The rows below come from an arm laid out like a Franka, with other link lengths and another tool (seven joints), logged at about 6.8 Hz.
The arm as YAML. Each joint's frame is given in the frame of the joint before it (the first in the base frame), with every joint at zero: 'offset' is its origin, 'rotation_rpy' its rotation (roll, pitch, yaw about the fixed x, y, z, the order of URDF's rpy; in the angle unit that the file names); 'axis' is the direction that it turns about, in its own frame. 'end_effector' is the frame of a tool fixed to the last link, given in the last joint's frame.
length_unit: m
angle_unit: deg
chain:
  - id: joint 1
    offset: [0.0, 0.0, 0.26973]
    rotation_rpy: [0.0, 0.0, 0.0]
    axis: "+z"
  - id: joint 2
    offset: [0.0, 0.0, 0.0]
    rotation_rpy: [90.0, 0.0, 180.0]
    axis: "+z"
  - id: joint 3
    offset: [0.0, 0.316, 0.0]
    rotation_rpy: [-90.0, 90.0, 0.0]
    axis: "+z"
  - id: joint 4
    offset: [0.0, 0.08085, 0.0]
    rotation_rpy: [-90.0, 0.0, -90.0]
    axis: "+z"
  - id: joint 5
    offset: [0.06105, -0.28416, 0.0]
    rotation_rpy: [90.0, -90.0, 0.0]
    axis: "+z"
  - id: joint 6
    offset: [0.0, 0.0, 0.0]
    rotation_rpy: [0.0, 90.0, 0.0]
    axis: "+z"
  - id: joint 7
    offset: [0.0, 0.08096, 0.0]
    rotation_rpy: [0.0, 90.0, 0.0]
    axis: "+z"
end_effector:
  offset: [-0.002, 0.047, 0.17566]
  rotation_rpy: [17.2, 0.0, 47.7]
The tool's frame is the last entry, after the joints.
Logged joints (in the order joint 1, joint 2, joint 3, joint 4, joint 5, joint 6, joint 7), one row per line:
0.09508, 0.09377, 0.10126, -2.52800, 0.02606, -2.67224, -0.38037
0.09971, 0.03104, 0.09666, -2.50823, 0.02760, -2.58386, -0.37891
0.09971, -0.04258, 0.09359, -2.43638, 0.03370, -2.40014, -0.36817
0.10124, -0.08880, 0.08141, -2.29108, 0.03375, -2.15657, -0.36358
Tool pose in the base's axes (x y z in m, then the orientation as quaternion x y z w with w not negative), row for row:
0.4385, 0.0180, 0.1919, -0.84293, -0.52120, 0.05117, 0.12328
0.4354, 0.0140, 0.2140, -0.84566, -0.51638, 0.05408, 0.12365
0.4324, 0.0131, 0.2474, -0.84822, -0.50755, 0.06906, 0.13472
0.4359, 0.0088, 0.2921, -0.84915, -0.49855, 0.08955, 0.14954
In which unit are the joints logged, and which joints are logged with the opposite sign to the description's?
The joints are logged in radians. Opposite sign: joint 1, joint 6.
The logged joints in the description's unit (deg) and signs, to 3 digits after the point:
-5.448, 5.373, 5.802, -144.844, 1.493, 153.108, -21.794
-5.713, 1.778, 5.538, -143.711, 1.581, 148.044, -21.710
-5.713, -2.440, 5.362, -139.594, 1.931, 137.518, -21.095
-5.801, -5.088, 4.664, -131.269, 1.934, 123.562, -20.832

